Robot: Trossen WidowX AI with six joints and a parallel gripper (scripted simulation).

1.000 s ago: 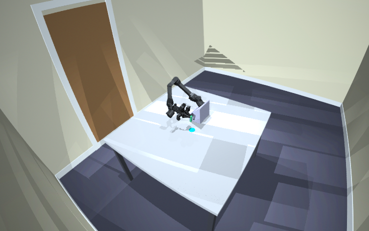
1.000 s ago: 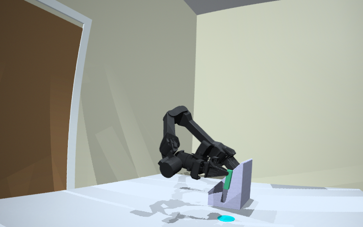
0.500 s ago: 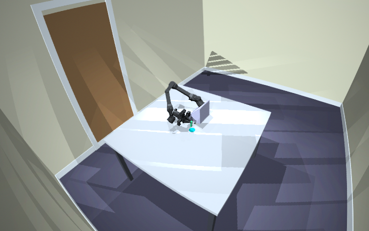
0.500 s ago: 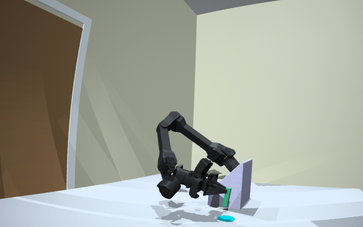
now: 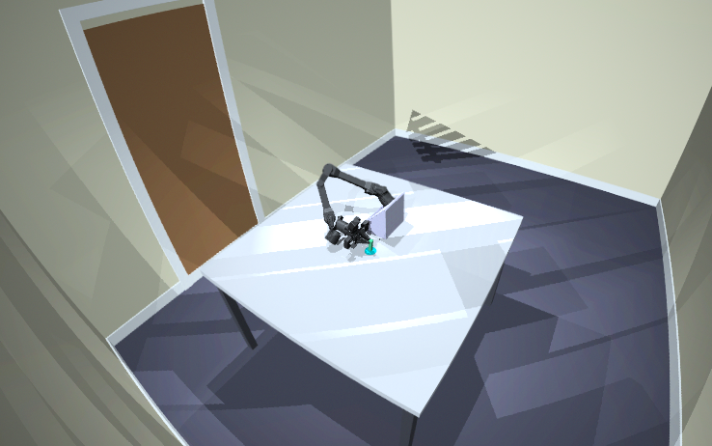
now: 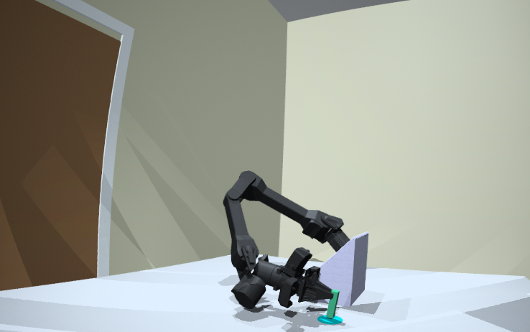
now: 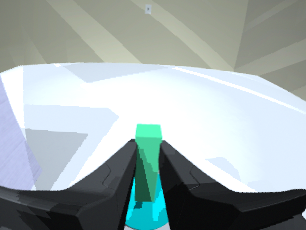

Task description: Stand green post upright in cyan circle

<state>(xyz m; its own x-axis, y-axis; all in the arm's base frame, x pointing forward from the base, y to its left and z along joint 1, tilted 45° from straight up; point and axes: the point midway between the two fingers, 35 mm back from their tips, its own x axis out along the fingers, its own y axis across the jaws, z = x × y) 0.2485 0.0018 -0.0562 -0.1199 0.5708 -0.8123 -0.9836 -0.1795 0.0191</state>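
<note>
Now: gripper tip 10 mm to the left of the cyan circle and 60 mm above it. Round my gripper tip: green post: 20 mm below.
</note>
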